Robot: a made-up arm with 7 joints.
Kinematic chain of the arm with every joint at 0, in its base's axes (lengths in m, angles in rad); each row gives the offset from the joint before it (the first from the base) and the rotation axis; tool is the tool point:
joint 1: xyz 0 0 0.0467 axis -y
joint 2: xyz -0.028 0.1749 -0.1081 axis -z
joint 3: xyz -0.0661 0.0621 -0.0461 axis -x
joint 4: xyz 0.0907 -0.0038 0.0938 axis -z
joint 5: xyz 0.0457 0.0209 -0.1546 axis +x
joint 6: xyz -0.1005 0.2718 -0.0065 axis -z
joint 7: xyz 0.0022 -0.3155 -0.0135 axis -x
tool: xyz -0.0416 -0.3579 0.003
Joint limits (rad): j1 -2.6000..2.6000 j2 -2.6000..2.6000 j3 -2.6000..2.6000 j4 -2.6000..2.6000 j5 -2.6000..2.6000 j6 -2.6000..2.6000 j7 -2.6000..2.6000
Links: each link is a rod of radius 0.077 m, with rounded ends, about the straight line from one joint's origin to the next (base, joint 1, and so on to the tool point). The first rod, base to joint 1, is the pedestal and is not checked.
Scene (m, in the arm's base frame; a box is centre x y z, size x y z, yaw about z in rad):
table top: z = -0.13
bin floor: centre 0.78 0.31 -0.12 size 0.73 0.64 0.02 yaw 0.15
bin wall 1: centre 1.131 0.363 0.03 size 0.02 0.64 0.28 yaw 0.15
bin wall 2: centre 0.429 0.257 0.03 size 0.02 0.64 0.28 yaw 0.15
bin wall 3: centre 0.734 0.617 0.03 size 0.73 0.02 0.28 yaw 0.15
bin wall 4: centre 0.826 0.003 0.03 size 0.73 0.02 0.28 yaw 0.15
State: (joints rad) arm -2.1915 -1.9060 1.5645 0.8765 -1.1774 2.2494 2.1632
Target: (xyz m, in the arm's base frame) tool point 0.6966 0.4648 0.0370
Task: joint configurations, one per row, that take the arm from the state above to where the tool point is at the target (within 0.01 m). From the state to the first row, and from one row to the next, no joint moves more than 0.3 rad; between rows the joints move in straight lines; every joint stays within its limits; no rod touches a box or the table.
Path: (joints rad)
1: -2.2596 -1.8638 1.2759 0.8839 -0.9314 2.3078 1.9939
2: -2.3277 -1.8216 0.9872 0.8913 -0.6854 2.3663 1.8245
3: -2.3958 -1.7794 0.6986 0.8987 -0.4394 2.4247 1.6552
4: -2.4638 -1.7372 0.4099 0.9061 -0.1933 2.4831 1.4859
5: -2.5319 -1.6950 0.1213 0.9135 0.0527 2.5416 1.3165
6: -2.6000 -1.6528 -0.1673 0.9209 0.2987 2.6000 1.1472

